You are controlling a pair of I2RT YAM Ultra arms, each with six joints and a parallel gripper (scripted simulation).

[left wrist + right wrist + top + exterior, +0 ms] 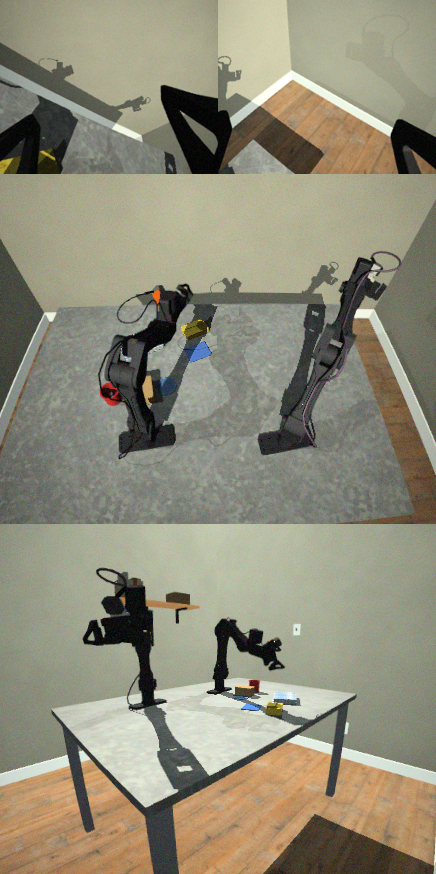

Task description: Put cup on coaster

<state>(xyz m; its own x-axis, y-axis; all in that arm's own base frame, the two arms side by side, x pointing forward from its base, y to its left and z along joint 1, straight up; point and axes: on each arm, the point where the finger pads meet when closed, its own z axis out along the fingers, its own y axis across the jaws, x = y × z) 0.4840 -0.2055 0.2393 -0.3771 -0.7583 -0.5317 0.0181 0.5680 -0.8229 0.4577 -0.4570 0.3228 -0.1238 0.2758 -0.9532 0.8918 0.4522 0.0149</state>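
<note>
My left gripper is now 35 cm past the red cup, 26 cm to the right of it and 21 cm above it. The rest, counted from my left hand: tan block (32 cm behind, 21 cm below, 13 cm to the left); then blue square (24 cm below, 11 cm behind, 7 cm to the right).
</note>
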